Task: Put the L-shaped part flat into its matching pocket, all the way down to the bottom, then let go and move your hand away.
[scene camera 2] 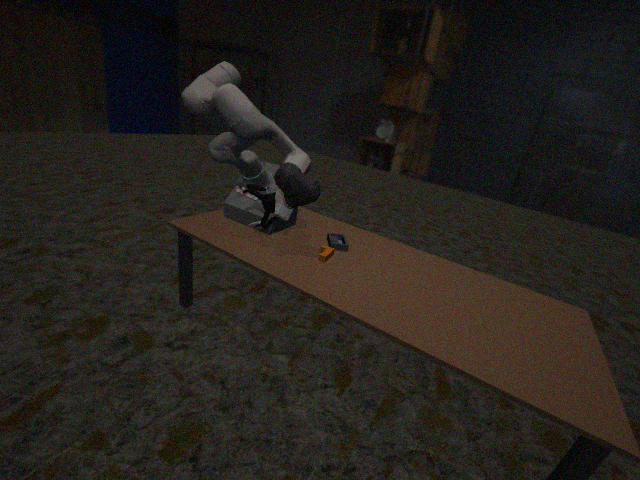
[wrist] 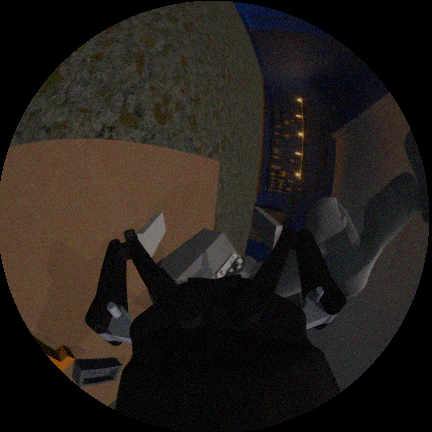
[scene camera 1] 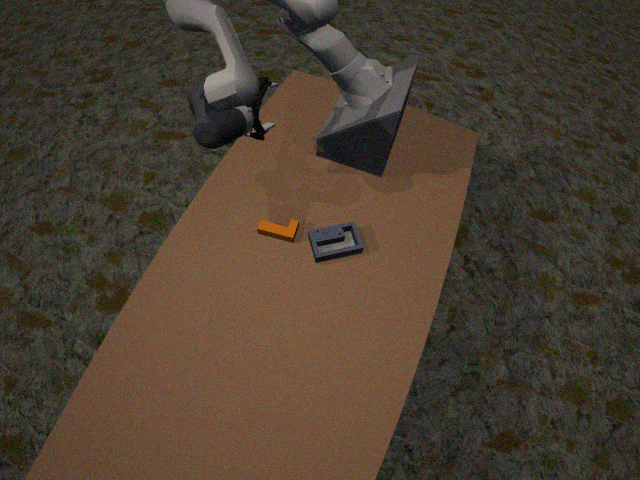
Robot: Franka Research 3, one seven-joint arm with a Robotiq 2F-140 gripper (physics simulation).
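Note:
My gripper (scene camera 1: 272, 104), which the wrist view (wrist: 208, 218) shows too, holds nothing, and it is open. There is also a grey pocket block (scene camera 1: 341, 240) that I can see.

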